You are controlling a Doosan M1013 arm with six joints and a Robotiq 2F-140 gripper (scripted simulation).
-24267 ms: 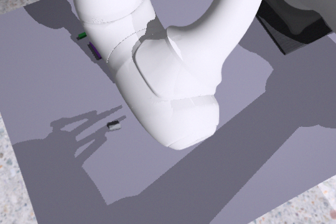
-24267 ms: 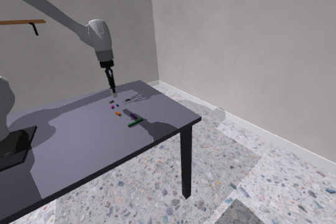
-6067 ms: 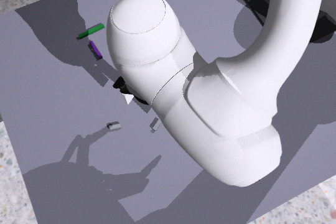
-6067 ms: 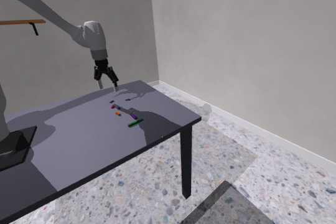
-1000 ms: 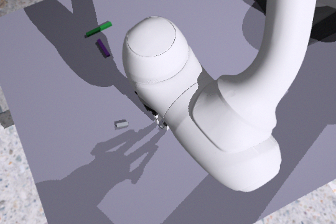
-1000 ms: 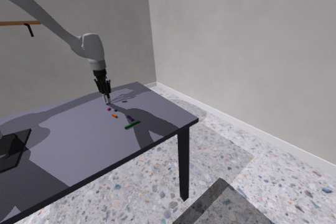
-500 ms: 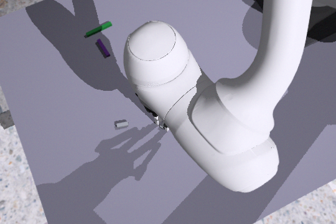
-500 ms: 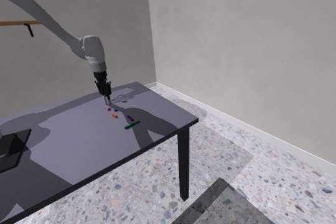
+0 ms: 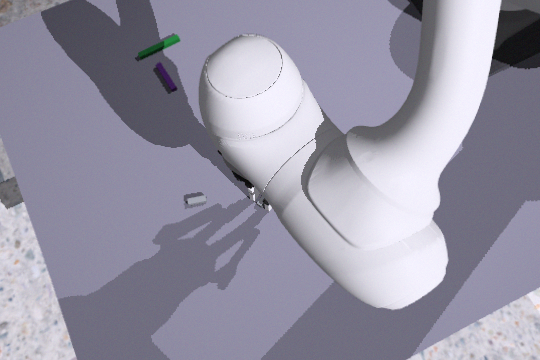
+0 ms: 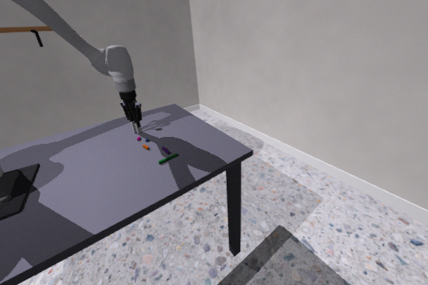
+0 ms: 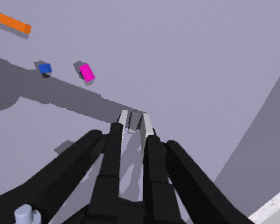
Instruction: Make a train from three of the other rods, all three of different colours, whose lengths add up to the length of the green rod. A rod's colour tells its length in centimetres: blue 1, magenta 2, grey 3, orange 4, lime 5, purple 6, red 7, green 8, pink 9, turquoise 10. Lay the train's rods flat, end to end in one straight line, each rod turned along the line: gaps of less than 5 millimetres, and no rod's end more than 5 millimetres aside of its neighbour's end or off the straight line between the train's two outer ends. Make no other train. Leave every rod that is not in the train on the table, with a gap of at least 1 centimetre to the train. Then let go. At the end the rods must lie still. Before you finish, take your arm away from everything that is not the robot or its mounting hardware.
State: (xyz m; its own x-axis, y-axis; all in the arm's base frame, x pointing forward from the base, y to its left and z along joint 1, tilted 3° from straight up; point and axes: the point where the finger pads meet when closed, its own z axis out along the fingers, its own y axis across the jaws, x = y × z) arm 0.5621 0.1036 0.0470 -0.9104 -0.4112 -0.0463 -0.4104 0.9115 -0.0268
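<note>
Now: the blue rod 140 mm to the right of my hand and 30 mm below it. Round my hand: magenta rod 20 mm behind, 90 mm to the right, 30 mm below; orange rod 20 mm behind, 190 mm to the right, 30 mm below; purple rod 30 mm ahead, 290 mm to the right, 30 mm below.
</note>
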